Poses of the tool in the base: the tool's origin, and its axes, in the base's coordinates. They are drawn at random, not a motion.
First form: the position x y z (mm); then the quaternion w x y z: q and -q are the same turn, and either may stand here.
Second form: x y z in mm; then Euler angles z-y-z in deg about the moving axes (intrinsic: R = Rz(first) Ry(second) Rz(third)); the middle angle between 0 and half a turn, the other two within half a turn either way. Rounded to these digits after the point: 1 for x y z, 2 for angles.
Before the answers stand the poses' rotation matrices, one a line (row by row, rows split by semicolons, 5 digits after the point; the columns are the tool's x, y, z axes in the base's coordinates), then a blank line. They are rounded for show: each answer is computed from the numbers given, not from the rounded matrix.
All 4 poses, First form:
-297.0 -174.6 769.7 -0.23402 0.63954 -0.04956 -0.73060
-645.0 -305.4 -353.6 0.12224 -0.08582 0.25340 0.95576
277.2 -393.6 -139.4 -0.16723 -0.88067 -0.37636 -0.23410
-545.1 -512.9 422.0 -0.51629 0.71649 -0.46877 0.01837
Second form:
-0.07246 -0.40534 -0.91129; 0.27856 -0.88556 0.37174; -0.95768 -0.22691 0.17707
-0.95538 -0.27716 -0.10210; 0.19017 -0.84169 0.50536; -0.22600 0.46340 0.85685
0.60710 0.58460 0.53821; 0.74120 -0.66077 -0.11834; 0.28645 0.47076 -0.83446
0.55983 -0.65277 0.51037; -0.69071 -0.02739 0.72261; -0.45772 -0.75706 -0.46621

-297.0 -174.6 769.7 157.81 79.80 -13.33
-645.0 -305.4 -353.6 101.42 31.04 64.00
277.2 -393.6 -139.4 -12.40 146.56 121.32
-545.1 -512.9 422.0 54.77 117.79 -58.84

